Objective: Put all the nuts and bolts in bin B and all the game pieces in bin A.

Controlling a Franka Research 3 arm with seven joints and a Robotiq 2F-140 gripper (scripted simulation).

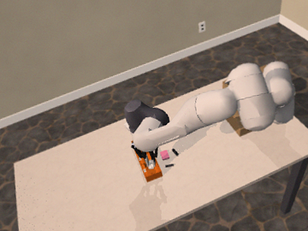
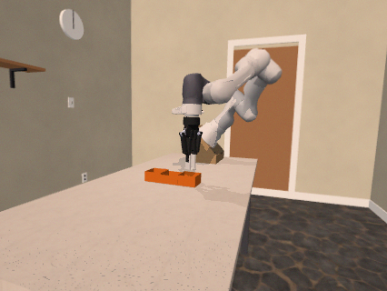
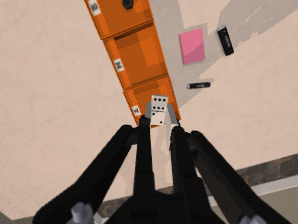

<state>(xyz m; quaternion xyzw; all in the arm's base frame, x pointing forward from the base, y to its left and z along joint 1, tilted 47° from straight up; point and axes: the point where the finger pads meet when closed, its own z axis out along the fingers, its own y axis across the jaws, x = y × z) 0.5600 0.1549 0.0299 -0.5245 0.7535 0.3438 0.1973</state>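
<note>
Right now the white card is 30 mm below my hand. From my hand the other things lie so: pink square: 90 mm behind, 80 mm to the right, 100 mm below; then orange bin: 10 mm ahead, 80 mm to the right, 80 mm below; then black bar: 140 mm behind, 70 mm to the right, 100 mm below.
</note>
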